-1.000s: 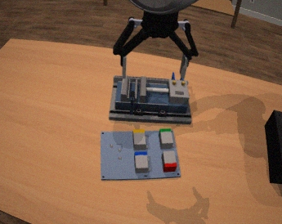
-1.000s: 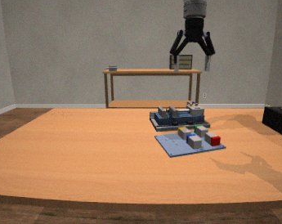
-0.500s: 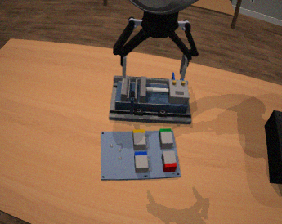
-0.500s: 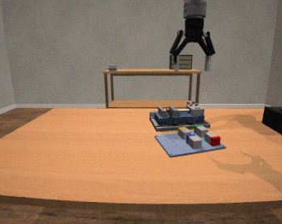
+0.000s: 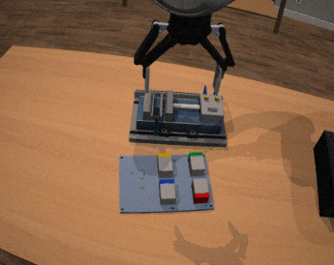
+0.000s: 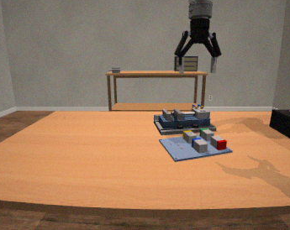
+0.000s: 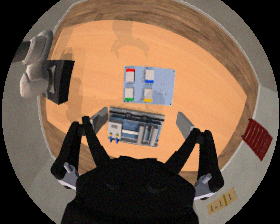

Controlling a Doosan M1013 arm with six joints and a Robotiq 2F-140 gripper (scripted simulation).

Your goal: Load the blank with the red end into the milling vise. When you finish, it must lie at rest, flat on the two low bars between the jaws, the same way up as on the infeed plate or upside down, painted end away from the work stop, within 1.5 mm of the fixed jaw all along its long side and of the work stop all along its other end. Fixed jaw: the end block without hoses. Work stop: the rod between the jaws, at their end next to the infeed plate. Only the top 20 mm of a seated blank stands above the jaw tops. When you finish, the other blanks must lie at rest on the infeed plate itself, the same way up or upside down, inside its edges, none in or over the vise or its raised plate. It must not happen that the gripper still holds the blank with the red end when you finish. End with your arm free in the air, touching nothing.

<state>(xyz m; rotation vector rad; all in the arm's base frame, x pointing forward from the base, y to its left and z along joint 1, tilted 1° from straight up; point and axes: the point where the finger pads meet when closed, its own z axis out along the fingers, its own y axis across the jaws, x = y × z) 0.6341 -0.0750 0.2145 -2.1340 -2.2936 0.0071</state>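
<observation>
Now: hand 20 mm short of the yellow-ended blank and 290 mm above it. The rest, counted from my hand: green-ended blank 70 mm behind, 10 mm to the right, 290 mm below; fixed jaw 70 mm ahead, 190 mm to the right, 240 mm below; blue-ended blank 10 mm ahead, 90 mm to the left, 290 mm below.
</observation>
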